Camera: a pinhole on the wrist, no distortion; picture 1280 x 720 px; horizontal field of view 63.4 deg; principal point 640.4 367.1 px. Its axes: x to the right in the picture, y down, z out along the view. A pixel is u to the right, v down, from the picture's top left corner.
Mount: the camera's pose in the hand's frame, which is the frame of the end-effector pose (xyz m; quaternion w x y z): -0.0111 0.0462 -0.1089 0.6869 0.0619 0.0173 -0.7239
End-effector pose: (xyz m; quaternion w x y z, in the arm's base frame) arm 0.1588 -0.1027 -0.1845 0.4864 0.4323 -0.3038 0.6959
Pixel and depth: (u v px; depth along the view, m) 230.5 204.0 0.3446
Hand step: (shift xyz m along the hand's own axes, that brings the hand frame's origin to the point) -0.0812 0.1466 0.2451
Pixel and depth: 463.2 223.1 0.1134
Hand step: -0.0333 0.0538 0.0048
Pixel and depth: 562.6 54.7 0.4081
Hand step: -0.1591 0.0385 0.2919
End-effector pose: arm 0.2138 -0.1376 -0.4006 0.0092 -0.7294 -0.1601 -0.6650
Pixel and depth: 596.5 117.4 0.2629
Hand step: -0.0910 0.0318 0.1493
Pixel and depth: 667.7 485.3 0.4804
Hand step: 0.0113 -0.0223 0.3694
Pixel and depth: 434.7 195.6 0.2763
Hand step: -0.0722 0.0728 0.1686
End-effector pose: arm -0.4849 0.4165 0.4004 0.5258 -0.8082 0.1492 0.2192
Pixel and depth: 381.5 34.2 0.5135
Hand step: -0.2031 0.1262 0.4050
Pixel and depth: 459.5 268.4 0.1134
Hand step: -0.0284 0.0540 0.0052
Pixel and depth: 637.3 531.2 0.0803
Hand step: -0.0037 0.0369 -0.0285
